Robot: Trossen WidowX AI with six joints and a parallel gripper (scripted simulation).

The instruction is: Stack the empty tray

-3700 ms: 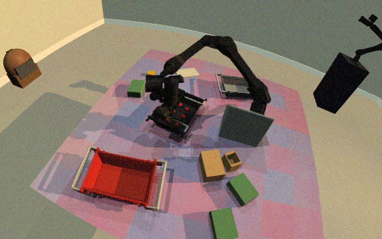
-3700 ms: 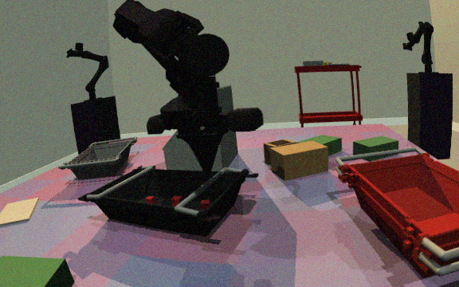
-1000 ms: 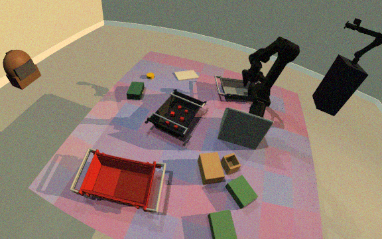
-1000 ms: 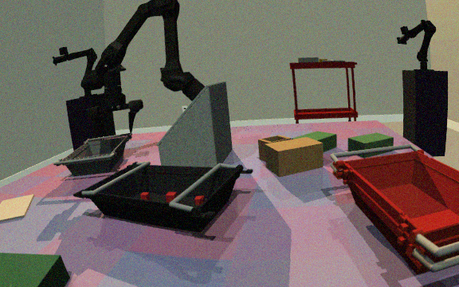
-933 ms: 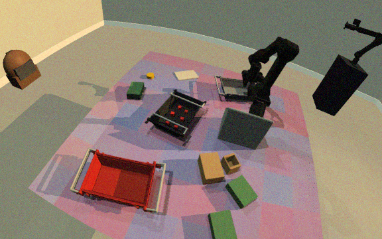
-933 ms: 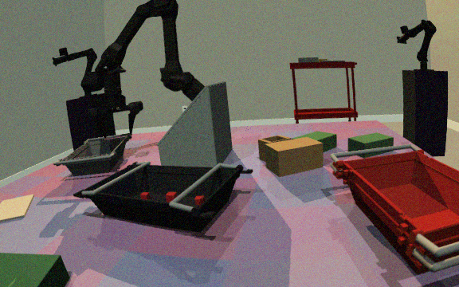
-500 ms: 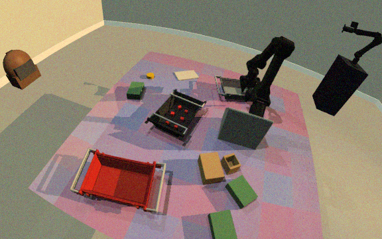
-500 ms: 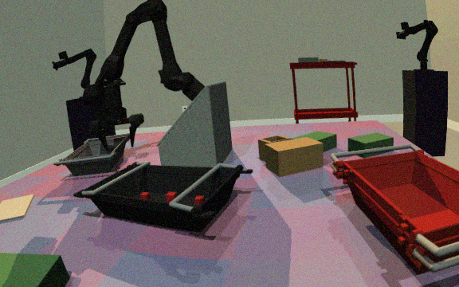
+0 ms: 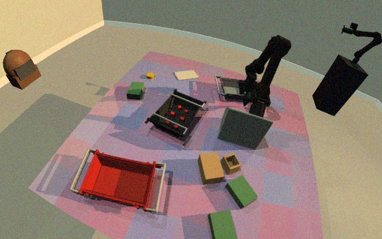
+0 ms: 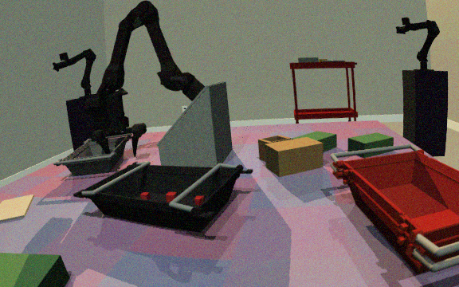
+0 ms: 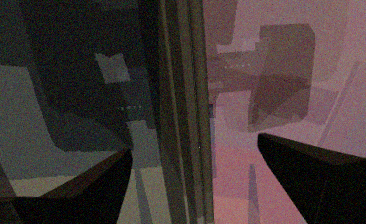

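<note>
Now: gripper tip 30 mm short of the grey tray, 80 mm to the left of it and 30 mm below it. Round my gripper tip: cream tile (410 mm ahead, 100 mm to the right, 10 mm below).
</note>
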